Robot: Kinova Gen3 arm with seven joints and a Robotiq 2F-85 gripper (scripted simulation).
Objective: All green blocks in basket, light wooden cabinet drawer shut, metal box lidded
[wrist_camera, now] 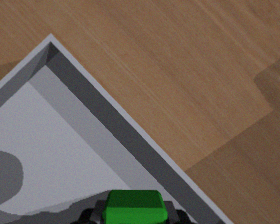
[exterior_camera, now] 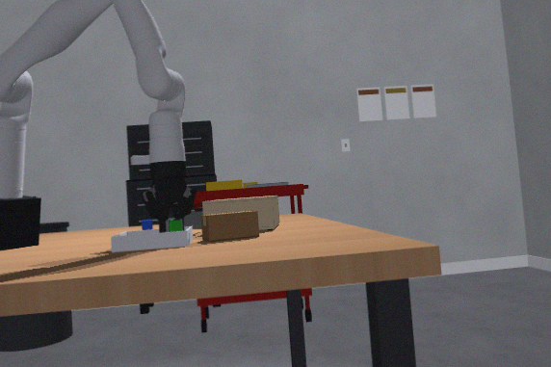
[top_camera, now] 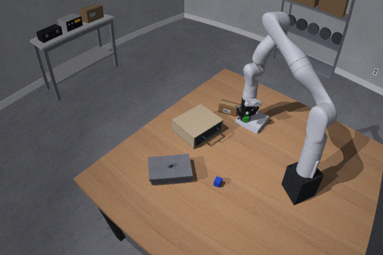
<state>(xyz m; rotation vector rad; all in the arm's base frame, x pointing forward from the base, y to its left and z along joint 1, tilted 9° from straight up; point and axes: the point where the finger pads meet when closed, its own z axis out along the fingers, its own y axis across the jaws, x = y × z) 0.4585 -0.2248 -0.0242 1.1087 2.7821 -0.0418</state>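
The white basket lies 3 cm to the right of my hand, 3 cm behind it and 2 cm below it. Also, from my hand: cardboard box 12 cm ahead, 2 cm to the right, 1 cm above; then drawer 23 cm to the left, 14 cm ahead, 1 cm above; then light wooden cabinet 23 cm to the left, 15 cm ahead, 1 cm above.
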